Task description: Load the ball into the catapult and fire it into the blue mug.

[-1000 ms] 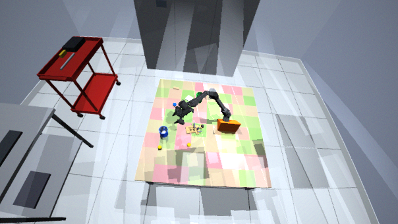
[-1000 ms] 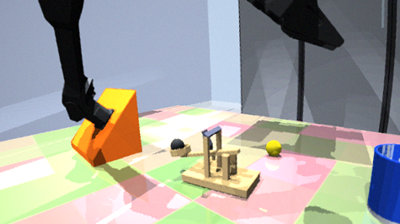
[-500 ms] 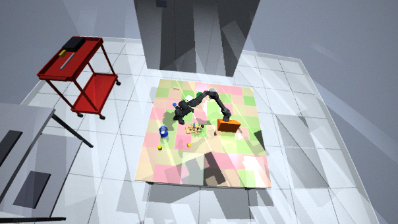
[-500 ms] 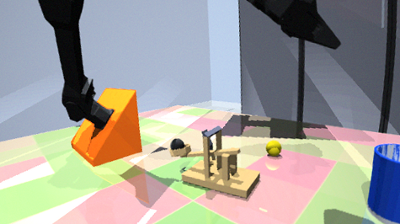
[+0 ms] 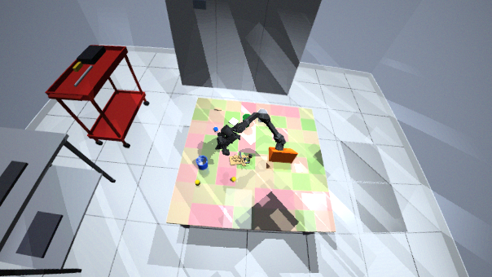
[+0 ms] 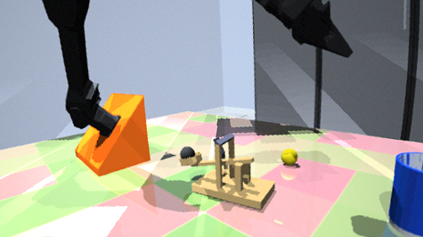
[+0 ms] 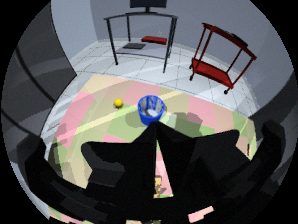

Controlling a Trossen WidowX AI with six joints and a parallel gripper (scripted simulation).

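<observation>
Right now my gripper tip is 29 cm past the black ball, 19 cm above it and 6 cm to the left of it. From my gripper tip the other things lie so: wooden catapult: 22 cm behind, 20 cm below, 4 cm to the right; then blue mug: 22 cm below, 11 cm ahead, 3 cm to the left; then blue ball: 36 cm to the right, 23 cm below, 4 cm ahead.
</observation>
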